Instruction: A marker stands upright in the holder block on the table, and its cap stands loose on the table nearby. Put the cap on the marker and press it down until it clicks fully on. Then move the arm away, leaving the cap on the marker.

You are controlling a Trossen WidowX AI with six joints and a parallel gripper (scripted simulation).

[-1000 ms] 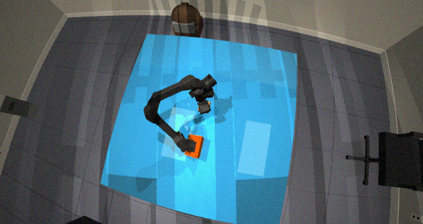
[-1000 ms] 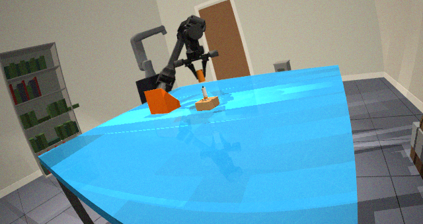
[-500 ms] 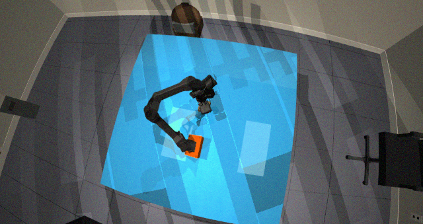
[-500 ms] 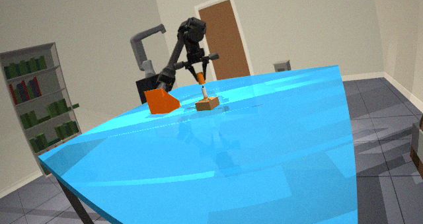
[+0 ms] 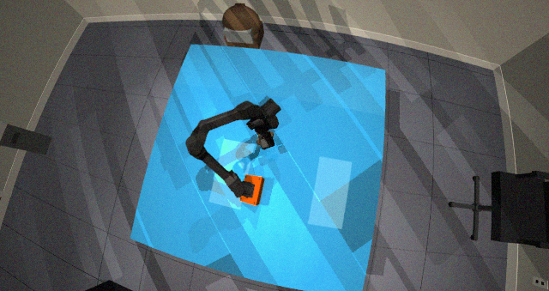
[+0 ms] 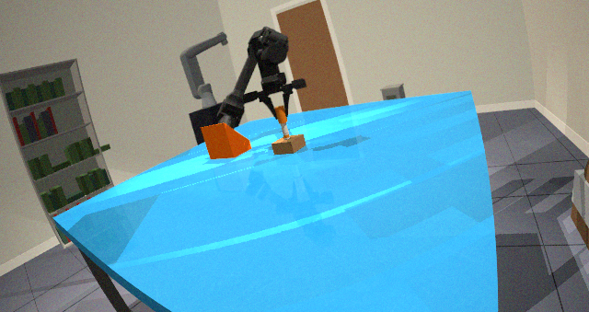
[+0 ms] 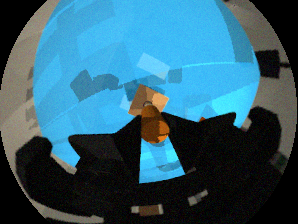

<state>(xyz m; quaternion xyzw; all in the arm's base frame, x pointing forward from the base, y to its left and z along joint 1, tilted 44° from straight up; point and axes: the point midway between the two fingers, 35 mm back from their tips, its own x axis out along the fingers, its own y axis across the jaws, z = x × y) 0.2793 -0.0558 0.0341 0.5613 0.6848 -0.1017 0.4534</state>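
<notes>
The tan holder block lies 80 mm below my gripper tip. Also, from my gripper tip: orange cap (10 mm above).
</notes>
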